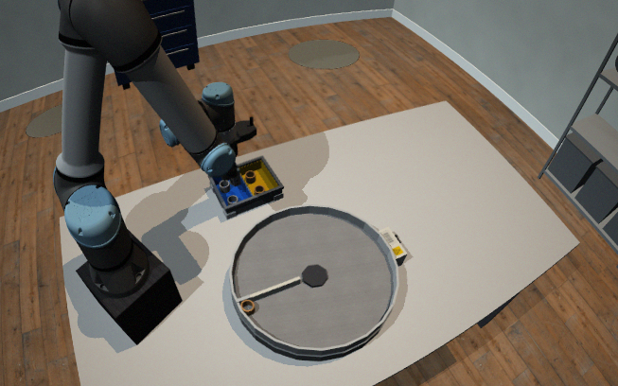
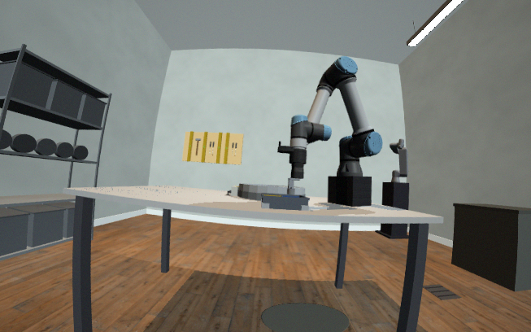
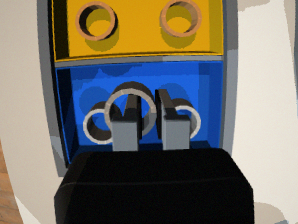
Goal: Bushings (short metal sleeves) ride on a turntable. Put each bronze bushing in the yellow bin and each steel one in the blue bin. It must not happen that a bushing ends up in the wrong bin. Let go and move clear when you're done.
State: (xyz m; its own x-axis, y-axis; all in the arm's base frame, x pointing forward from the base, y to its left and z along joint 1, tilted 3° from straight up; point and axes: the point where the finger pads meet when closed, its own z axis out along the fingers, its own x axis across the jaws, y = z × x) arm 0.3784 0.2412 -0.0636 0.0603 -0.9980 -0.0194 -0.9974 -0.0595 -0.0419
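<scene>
Right now the bin is 50 mm below my hand, 30 mm ahead of it and 10 mm to the left of it. Round my hand: round grey turntable 370 mm to the right, 80 mm ahead, 30 mm below.
</scene>
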